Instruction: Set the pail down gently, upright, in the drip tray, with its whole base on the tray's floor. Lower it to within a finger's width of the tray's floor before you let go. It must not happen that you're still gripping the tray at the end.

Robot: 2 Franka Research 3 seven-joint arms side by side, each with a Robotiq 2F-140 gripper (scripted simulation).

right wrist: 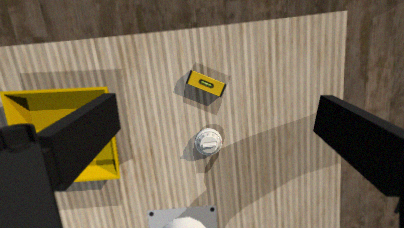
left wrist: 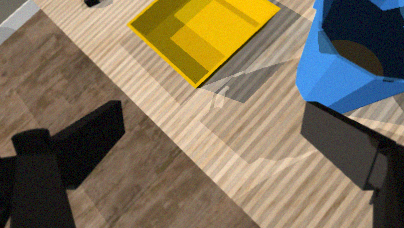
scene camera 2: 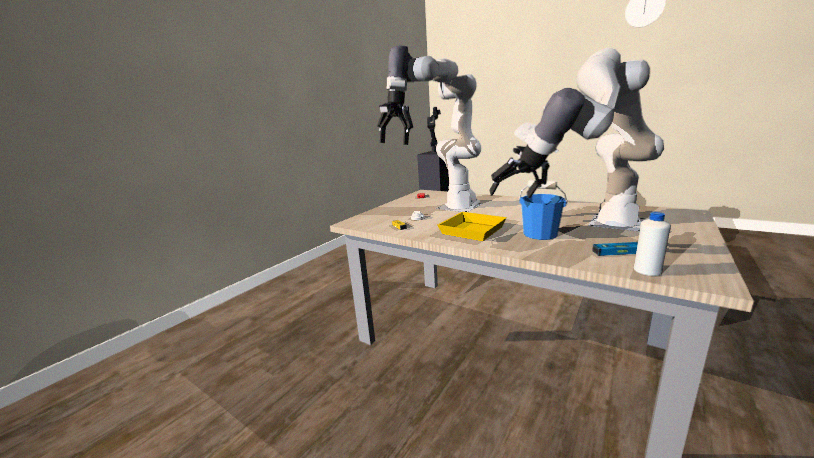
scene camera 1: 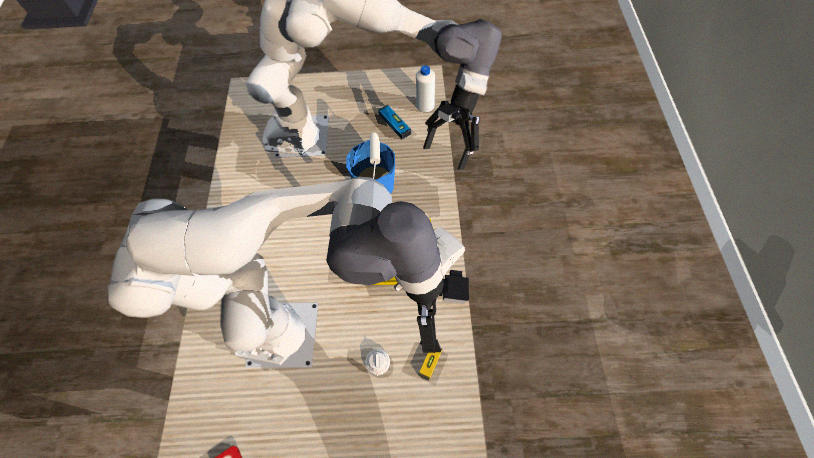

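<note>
The left gripper [scene camera 1: 443,158] is visible also in the left wrist view [left wrist: 213,117] and in scene camera 2 [scene camera 2: 509,194]. The right gripper [scene camera 1: 436,317] is visible. A blue pail [scene camera 2: 541,213] appears in the left wrist view [left wrist: 351,72] and in scene camera 1 [scene camera 1: 358,164] too; in the right wrist view the pail is out of frame. A yellow drip tray [scene camera 2: 474,226] is present. A white bottle [scene camera 2: 654,232] appears in scene camera 1 [scene camera 1: 425,78] as well; in the right wrist view the bottle is out of frame.
</note>
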